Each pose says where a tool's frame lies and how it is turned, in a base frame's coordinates. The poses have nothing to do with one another.
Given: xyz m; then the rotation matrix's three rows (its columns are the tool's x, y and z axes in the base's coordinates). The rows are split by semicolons.
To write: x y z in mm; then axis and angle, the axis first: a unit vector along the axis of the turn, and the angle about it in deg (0 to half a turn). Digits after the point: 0 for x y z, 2 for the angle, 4 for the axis. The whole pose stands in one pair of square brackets.
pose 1, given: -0.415, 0.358, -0.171; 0.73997, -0.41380, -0.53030; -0.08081, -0.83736, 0.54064; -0.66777, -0.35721, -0.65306
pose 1, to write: [-415, 358, -171, -0.9281, 0.1421, 0.3442, 151.07]
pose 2, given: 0.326, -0.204, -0.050; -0.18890, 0.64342, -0.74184; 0.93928, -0.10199, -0.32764; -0.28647, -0.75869, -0.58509
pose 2, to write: [326, -204, -50, -0.6217, -0.6568, 0.4267, 159.72]
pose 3, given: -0.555, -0.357, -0.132; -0.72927, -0.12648, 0.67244; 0.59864, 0.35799, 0.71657; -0.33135, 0.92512, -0.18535
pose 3, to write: [-555, -357, -132, 0.1661, 0.7994, 0.5774, 141.11]
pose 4, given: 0.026, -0.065, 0.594; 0.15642, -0.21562, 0.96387; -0.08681, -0.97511, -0.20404; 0.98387, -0.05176, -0.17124
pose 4, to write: [26, -65, 594, 0.7597, -0.0998, 0.6426, 174.25]
